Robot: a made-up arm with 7 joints. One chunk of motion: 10 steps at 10 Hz.
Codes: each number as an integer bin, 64 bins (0 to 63) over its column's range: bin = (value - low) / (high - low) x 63, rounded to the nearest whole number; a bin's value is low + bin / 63 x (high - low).
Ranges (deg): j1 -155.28..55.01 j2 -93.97..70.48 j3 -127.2..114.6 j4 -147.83..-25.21 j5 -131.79..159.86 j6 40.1..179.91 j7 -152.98..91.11
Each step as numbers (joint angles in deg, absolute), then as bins.
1 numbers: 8.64 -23.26 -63.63 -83.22 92.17 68.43 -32.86
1 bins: 49 27 17 33 48 13 31
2 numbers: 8.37 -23.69 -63.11 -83.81 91.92 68.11 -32.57
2 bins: 49 27 17 33 48 13 31
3 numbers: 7.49 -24.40 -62.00 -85.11 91.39 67.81 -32.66
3 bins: 49 27 17 32 48 12 31
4 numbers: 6.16 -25.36 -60.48 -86.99 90.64 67.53 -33.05
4 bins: 48 26 17 31 48 12 31
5 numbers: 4.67 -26.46 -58.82 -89.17 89.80 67.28 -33.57
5 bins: 48 26 18 30 48 12 31
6 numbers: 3.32 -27.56 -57.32 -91.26 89.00 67.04 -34.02
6 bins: 48 25 18 29 48 12 31
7 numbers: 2.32 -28.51 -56.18 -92.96 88.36 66.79 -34.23
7 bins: 47 25 19 28 48 12 31
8 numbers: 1.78 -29.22 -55.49 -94.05 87.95 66.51 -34.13
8 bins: 47 25 19 28 47 12 31
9 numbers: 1.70 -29.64 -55.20 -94.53 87.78 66.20 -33.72
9 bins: 47 25 19 27 47 12 31
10 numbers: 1.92 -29.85 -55.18 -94.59 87.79 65.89 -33.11
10 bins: 47 25 19 27 47 12 31
